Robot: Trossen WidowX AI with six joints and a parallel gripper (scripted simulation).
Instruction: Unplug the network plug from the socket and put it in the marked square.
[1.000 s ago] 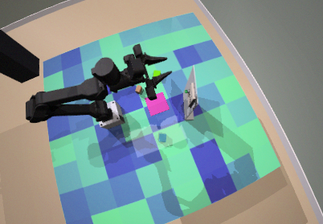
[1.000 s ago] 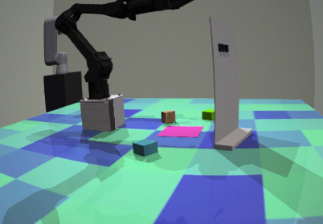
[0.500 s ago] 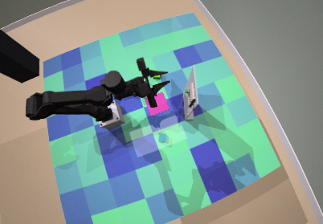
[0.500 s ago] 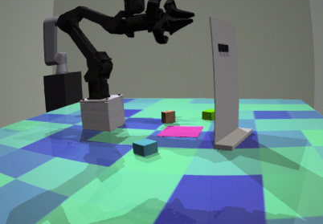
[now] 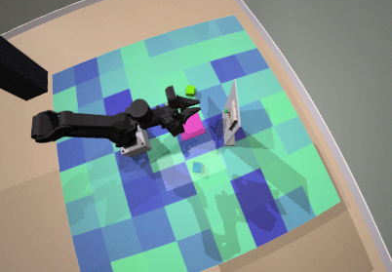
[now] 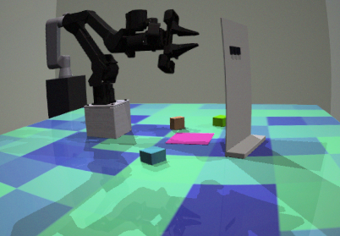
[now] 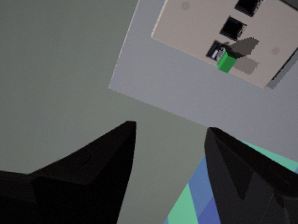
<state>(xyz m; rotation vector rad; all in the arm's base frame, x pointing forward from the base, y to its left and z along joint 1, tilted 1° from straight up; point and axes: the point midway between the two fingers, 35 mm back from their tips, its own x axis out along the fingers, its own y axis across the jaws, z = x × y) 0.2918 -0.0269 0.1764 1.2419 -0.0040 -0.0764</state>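
The network plug lies 10 cm ahead of my gripper tip, 4 cm to the right of it and 4 cm below it. Also, from my gripper tip: grey upright panel (13 cm below, 11 cm ahead, 6 cm to the right); then magenta marked square (28 cm below, 4 cm behind, 3 cm to the left).
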